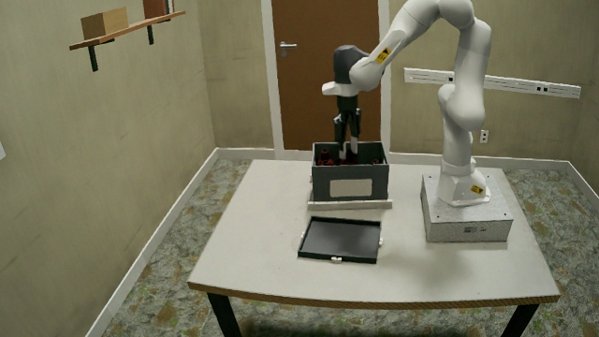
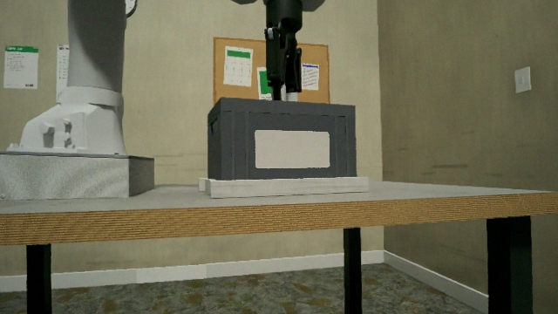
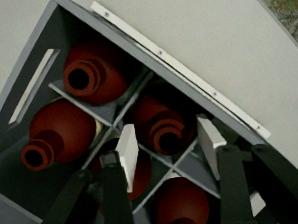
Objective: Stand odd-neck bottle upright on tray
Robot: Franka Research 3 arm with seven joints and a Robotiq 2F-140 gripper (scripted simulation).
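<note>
My gripper is now 90 mm above the dark grey crate, 40 mm to the right of it and 10 mm past it. The rest, counted from my hand: dark tray (330 mm to the left, 160 mm below, 20 mm behind).
</note>
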